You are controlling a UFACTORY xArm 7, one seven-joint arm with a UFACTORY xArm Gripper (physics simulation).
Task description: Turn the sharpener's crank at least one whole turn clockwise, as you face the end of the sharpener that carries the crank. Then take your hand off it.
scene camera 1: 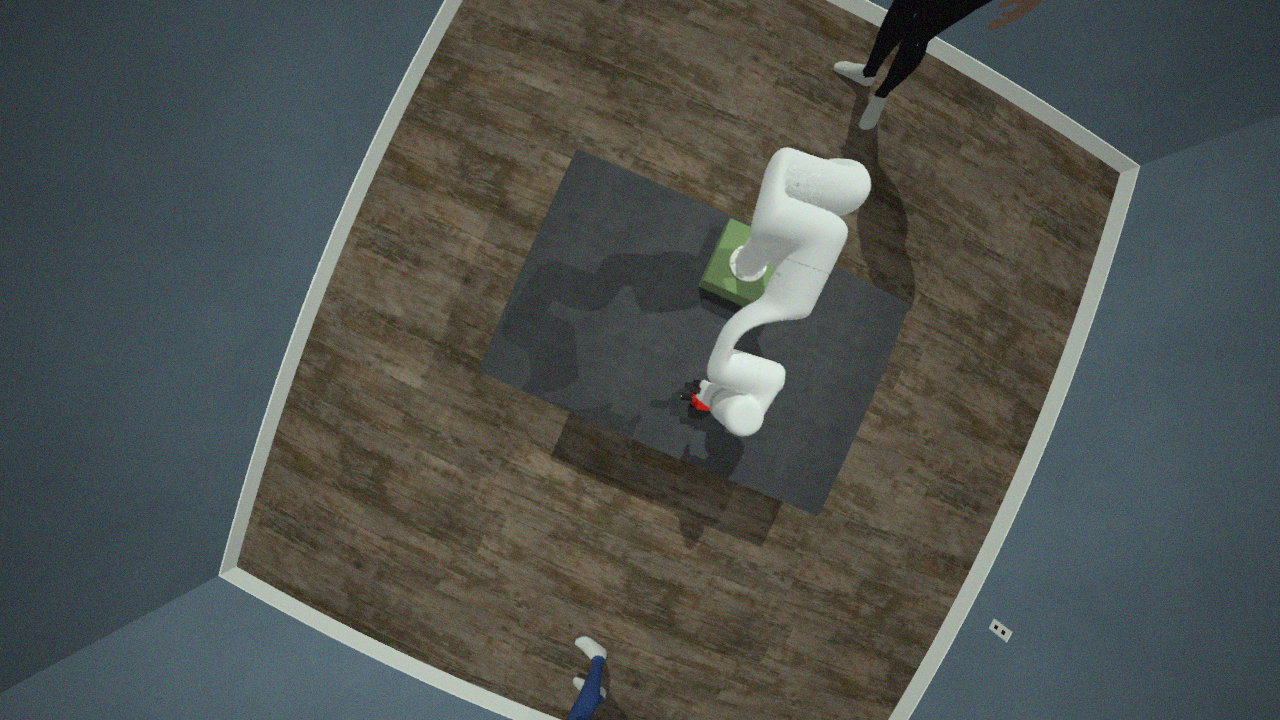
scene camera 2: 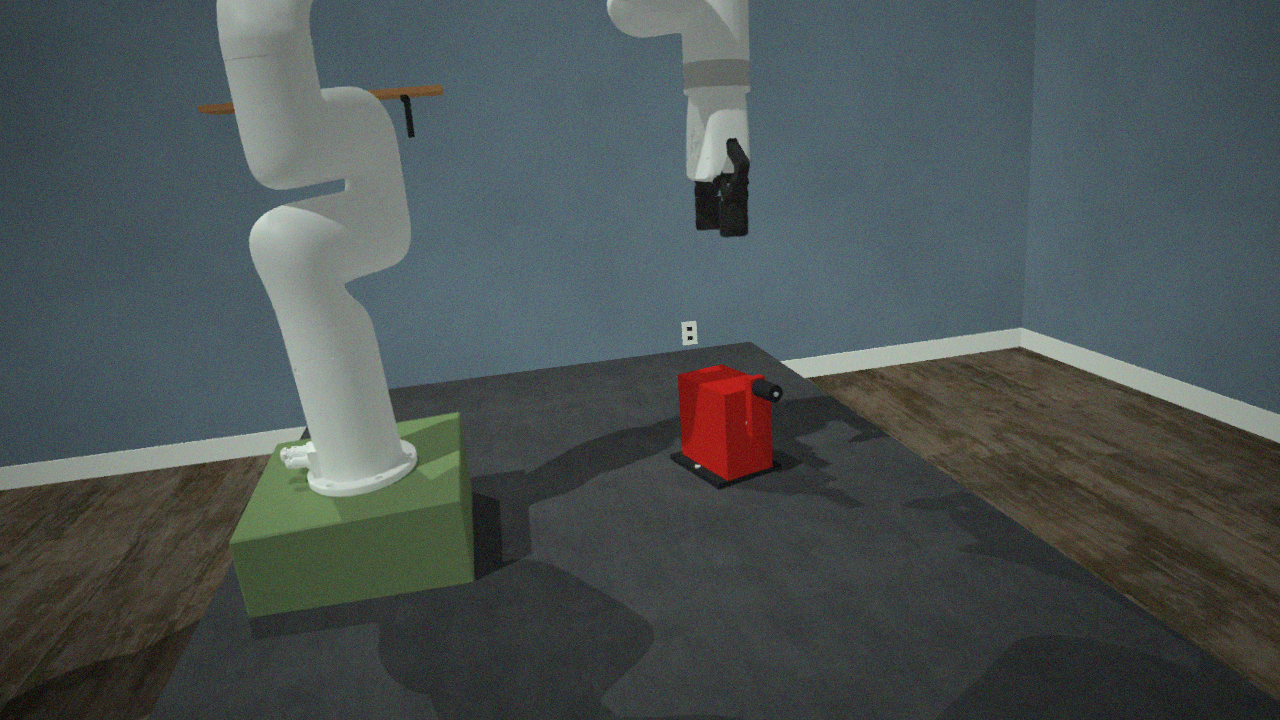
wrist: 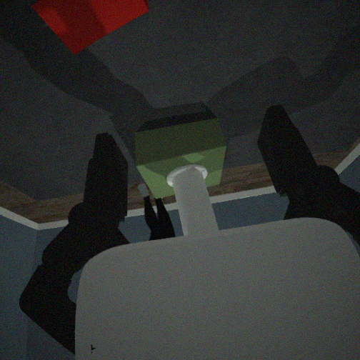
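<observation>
The red sharpener stands upright on its dark base plate on the table. In scene camera 2, its red crank arm points up along the end face, and the black knob sticks out near the top, towards the right. My gripper is open and empty, with its fingers pointing down. It hangs well above the sharpener and apart from it. In the wrist view part of the red body shows at the top left edge; the crank does not show there. In scene camera 1 the arm covers part of the sharpener.
The arm's base stands on a green block on the dark grey table. A person in black stands beyond the table at the top of scene camera 1. Another person's blue-clad leg shows at its bottom.
</observation>
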